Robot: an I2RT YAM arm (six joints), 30 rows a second.
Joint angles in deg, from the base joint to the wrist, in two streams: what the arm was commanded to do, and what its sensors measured. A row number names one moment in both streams.
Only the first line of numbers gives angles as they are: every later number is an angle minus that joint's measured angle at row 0.
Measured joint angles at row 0:
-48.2, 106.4, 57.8, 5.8, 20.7, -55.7
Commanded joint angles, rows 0 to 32:
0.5, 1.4, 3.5, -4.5, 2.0, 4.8
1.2, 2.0, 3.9, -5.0, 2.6, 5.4
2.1, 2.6, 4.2, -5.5, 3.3, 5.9
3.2, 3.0, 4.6, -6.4, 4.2, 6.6
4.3, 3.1, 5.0, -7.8, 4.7, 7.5
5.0, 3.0, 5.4, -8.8, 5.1, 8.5
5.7, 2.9, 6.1, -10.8, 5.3, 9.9
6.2, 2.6, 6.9, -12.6, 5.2, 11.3
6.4, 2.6, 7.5, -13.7, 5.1, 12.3
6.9, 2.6, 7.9, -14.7, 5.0, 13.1
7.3, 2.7, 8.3, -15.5, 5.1, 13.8
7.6, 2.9, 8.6, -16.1, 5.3, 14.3
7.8, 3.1, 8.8, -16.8, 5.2, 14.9
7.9, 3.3, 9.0, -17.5, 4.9, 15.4
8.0, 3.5, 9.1, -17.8, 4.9, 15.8
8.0, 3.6, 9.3, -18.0, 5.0, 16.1
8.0, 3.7, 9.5, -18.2, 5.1, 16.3
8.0, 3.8, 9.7, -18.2, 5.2, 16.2
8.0, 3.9, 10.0, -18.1, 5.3, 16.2
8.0, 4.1, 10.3, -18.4, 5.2, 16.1
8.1, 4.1, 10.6, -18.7, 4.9, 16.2
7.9, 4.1, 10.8, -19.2, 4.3, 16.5
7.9, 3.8, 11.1, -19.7, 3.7, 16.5
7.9, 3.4, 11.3, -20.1, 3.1, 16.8
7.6, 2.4, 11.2, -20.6, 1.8, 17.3
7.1, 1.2, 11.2, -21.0, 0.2, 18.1
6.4, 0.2, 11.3, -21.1, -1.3, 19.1
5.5, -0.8, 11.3, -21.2, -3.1, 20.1
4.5, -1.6, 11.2, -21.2, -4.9, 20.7
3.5, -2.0, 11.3, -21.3, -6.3, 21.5
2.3, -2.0, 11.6, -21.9, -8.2, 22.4
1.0, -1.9, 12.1, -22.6, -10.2, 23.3
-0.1, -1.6, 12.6, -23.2, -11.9, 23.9
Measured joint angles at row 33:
3.1, 0.8, 10.3, -20.3, -5.6, 19.7
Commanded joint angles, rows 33 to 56:
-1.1, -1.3, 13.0, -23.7, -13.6, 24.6
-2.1, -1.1, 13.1, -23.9, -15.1, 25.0
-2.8, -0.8, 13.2, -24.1, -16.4, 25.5
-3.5, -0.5, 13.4, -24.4, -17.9, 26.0
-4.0, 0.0, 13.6, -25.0, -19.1, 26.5
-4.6, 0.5, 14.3, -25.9, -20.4, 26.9
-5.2, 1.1, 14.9, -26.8, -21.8, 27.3
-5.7, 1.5, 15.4, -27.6, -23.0, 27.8
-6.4, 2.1, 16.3, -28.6, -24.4, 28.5
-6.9, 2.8, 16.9, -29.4, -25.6, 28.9
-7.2, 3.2, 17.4, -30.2, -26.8, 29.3
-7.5, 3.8, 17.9, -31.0, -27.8, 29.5
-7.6, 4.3, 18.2, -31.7, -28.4, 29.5
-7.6, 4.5, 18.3, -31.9, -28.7, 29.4
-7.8, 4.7, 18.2, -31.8, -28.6, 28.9
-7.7, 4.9, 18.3, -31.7, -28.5, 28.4
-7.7, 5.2, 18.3, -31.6, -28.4, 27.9
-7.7, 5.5, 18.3, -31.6, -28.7, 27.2
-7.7, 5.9, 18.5, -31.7, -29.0, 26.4
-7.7, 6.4, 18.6, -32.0, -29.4, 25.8
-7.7, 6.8, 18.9, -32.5, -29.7, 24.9
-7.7, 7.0, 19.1, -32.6, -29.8, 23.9
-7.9, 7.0, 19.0, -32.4, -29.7, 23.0
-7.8, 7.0, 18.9, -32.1, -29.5, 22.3
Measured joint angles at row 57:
-7.8, 5.9, 17.8, -29.8, -26.8, 24.9
